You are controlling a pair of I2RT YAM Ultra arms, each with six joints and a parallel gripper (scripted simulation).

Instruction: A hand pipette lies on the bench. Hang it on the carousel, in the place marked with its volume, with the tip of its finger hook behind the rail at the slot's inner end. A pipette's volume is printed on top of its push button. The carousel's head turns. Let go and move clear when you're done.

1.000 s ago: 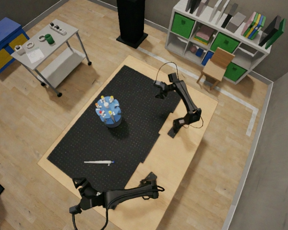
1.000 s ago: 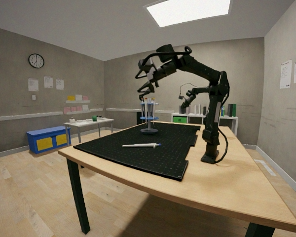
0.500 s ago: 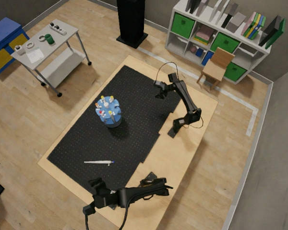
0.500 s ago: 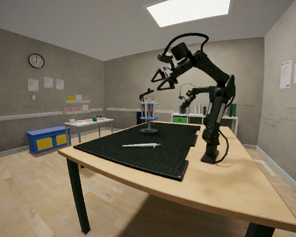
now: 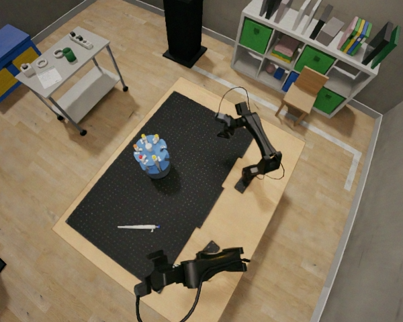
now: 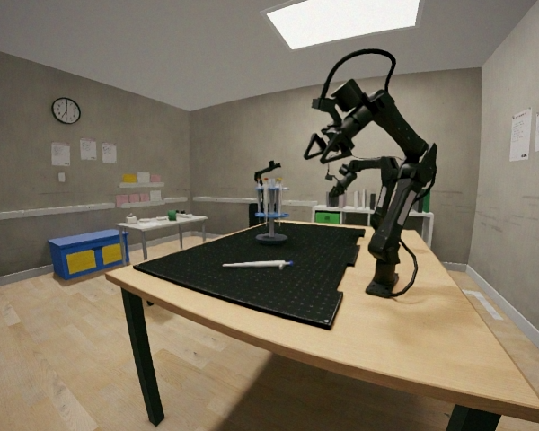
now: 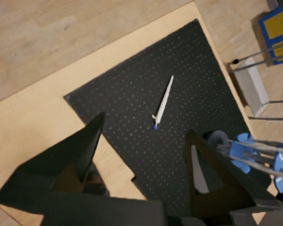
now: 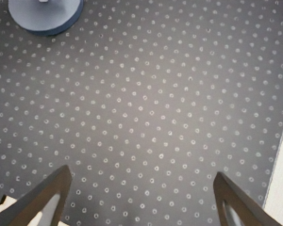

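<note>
Right now my left hand is 360 mm above the white hand pipette, 200 mm short of it and 80 mm to the left of it.
</note>
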